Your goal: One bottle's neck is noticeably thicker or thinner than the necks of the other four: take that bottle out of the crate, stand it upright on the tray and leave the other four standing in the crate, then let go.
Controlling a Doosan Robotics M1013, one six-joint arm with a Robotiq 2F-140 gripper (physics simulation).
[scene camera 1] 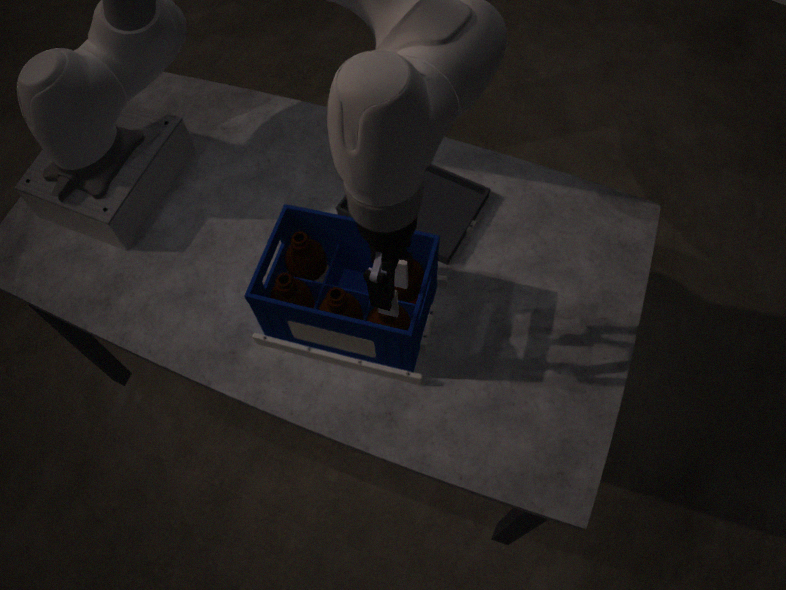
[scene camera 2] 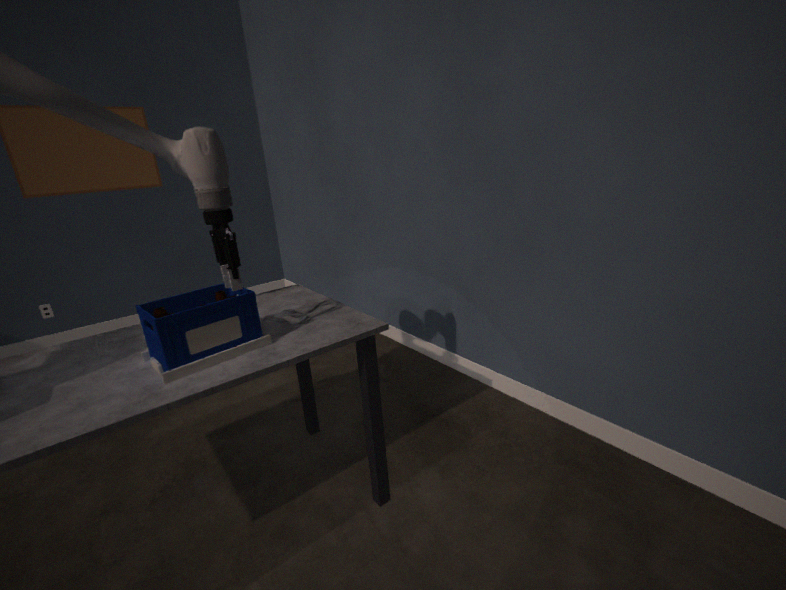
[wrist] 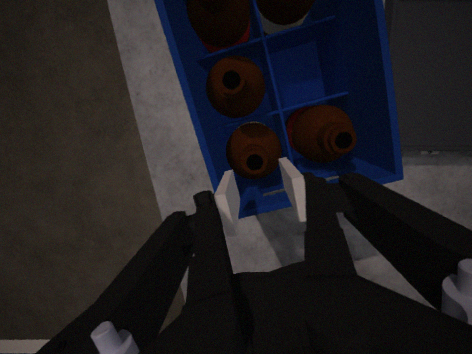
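Seen in the pictures: gripper, fingertip midpoint: [scene camera 1: 393, 298] [scene camera 2: 234, 288] [wrist: 258, 179]; arm's base, origin of the base link: [scene camera 1: 94, 157].
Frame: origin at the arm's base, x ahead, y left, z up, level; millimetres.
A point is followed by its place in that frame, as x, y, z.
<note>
The blue crate [scene camera 1: 273, 317] @[567, -194, 4] [scene camera 2: 177, 342] @[568, -194, -14] [wrist: 392, 100] @[703, 5, 64] holds five upright brown bottles; its back-row middle cell is empty. The front-row right bottle [scene camera 1: 388, 319] @[752, -139, 30] [wrist: 254, 145] @[730, -124, 33] is nearest the fingers. Behind it is the back-right bottle [scene camera 1: 412, 279] @[757, -48, 10] [wrist: 320, 130] @[725, -49, 23]. The front-middle bottle [scene camera 1: 340, 304] @[673, -147, 42] [wrist: 235, 97] @[678, -137, 42], front-left bottle [scene camera 1: 293, 293] @[587, -150, 25] [wrist: 218, 22] @[595, -144, 10] and back-left bottle [scene camera 1: 306, 259] @[573, -77, 13] [wrist: 286, 10] @[591, -69, -3] also stand inside. I cannot tell whose neck differs. My gripper [scene camera 1: 394, 290] @[756, -125, 76] [scene camera 2: 231, 280] @[756, -125, 76] [wrist: 258, 179] @[756, -125, 76] is open and empty above the front-right cell. The dark tray [scene camera 1: 450, 206] @[742, 202, -106] [wrist: 435, 75] @[679, 175, -106] lies behind the crate.
Pale strips [scene camera 1: 336, 360] @[671, -194, -89] [scene camera 2: 215, 360] @[648, -196, -98] edge the crate's foot on the table [scene camera 1: 495, 419] @[964, -188, -111] [scene camera 2: 304, 330] @[943, -156, -111]. The arm's base block [scene camera 1: 152, 190] @[141, 2, -66] stands at the table's left end. The arm partly hides the tray in scene camera 1. A wall stands beyond the table in scene camera 2.
</note>
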